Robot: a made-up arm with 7 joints.
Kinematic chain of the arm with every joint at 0, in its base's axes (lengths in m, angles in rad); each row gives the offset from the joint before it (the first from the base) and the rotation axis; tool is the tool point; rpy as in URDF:
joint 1: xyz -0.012 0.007 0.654 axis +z
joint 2: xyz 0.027 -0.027 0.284 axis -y
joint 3: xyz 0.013 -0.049 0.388 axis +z
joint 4: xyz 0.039 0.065 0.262 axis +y
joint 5: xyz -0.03 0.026 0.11 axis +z
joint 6: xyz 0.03 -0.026 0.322 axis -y
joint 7: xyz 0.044 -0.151 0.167 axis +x
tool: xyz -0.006 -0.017 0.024 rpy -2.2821 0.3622 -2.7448
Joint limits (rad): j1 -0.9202..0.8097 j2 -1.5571..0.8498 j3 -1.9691..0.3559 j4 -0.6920..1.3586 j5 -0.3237..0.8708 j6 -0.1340..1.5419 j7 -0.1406..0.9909
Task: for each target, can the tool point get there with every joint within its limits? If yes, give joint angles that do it. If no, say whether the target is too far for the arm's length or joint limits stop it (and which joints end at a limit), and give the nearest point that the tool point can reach.
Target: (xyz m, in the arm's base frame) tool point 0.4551 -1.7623 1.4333
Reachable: no: too far | nearest point 0.3765 -1.1988 1.2856 | short by 0.588 m
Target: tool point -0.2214 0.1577 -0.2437
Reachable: no: joint limits stop it (at a limit: joint 1, joint 2, joint 4, joint 5, joint 6) | nearest point 0.3482 0.5422 0.2840 | short by 0.867 m
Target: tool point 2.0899 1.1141 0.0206
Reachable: no: too far | nearest point 1.0995 0.5924 0.5994 | short by 1.260 m
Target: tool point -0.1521 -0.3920 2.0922
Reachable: yes | joints -0.4995 0.2284 -0.6879 0.5705 0.4908 0.2669 0.7959
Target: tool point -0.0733 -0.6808 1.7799
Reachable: yes | joints -0.7192 -0.4953 -1.4168 1.1288 0.4365 1.3910 0.7653
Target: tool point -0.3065 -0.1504 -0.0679
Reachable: no: joint limits stop it (at a limit: joint 1, joint 2, joint 4, joint 5, joint 6) | nearest point 0.1787 -0.6431 0.2843 | short by 0.776 m
